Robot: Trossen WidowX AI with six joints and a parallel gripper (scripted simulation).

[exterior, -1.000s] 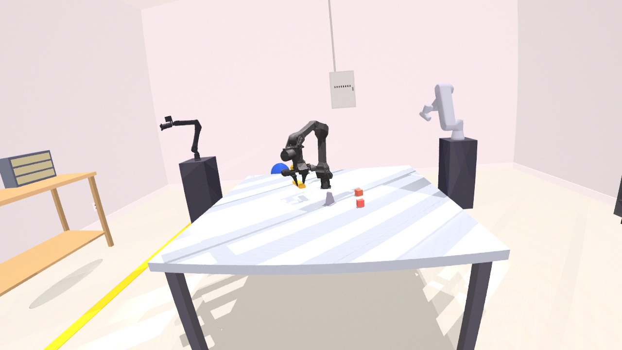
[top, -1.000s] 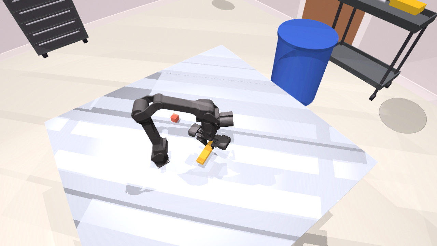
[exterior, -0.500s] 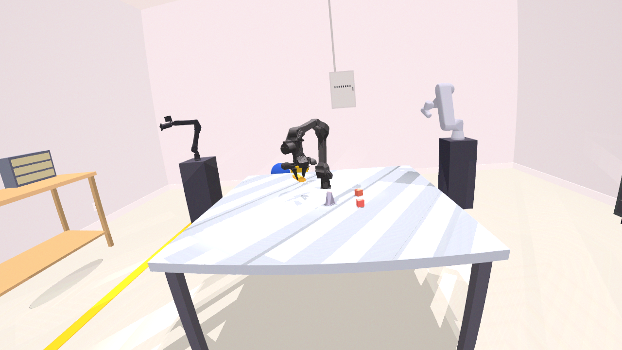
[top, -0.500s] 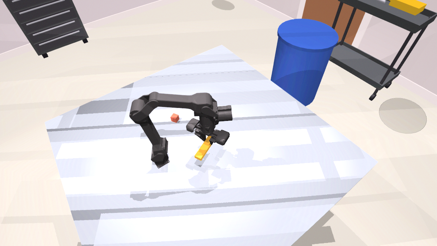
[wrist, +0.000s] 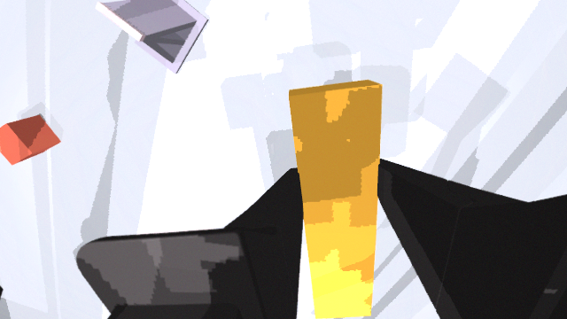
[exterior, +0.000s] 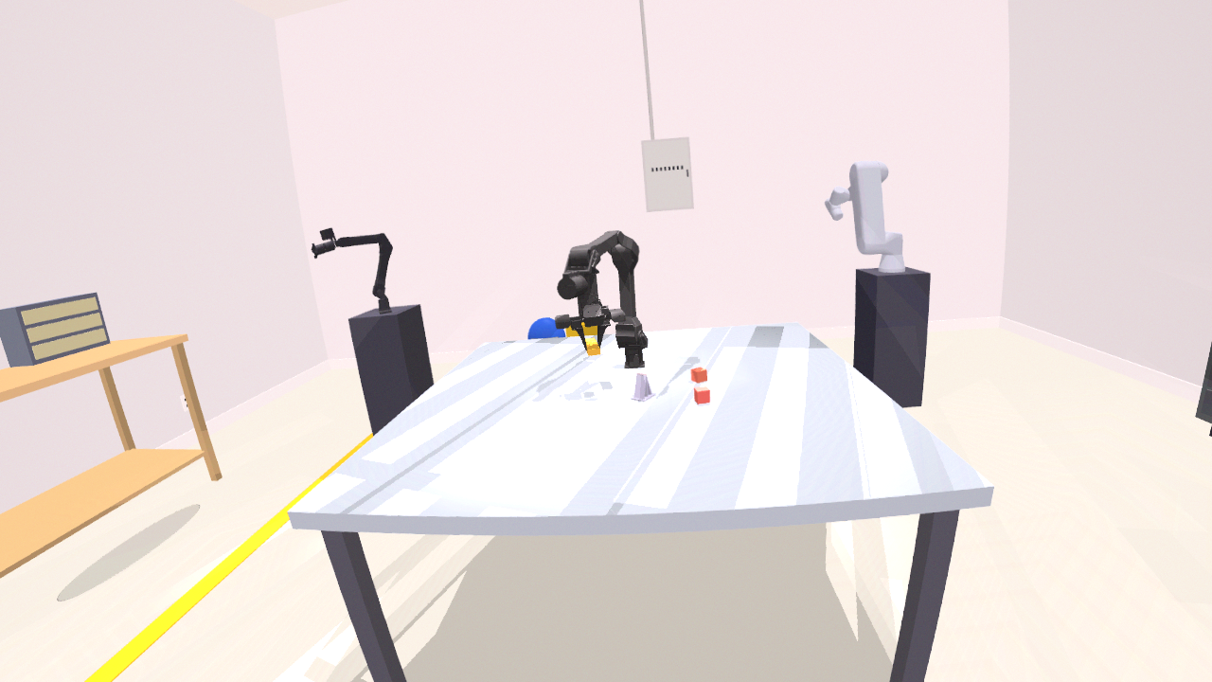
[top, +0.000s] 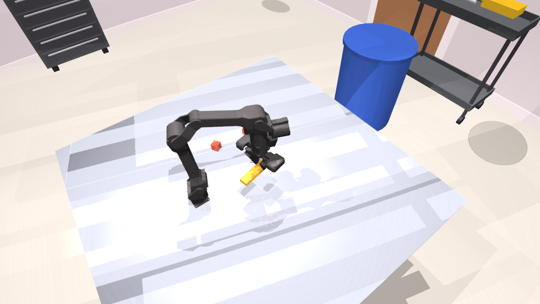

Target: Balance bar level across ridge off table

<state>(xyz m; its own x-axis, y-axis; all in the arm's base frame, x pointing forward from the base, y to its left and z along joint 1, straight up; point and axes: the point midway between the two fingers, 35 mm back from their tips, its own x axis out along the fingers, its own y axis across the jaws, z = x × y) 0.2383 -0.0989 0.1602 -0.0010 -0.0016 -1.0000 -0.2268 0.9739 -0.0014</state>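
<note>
Now: the yellow bar 30 mm behind my gripper tip and 10 mm to the right of it. From my gripper tip the other things lie so: red cube 290 mm to the left, 110 mm below, 50 mm behind.
</note>
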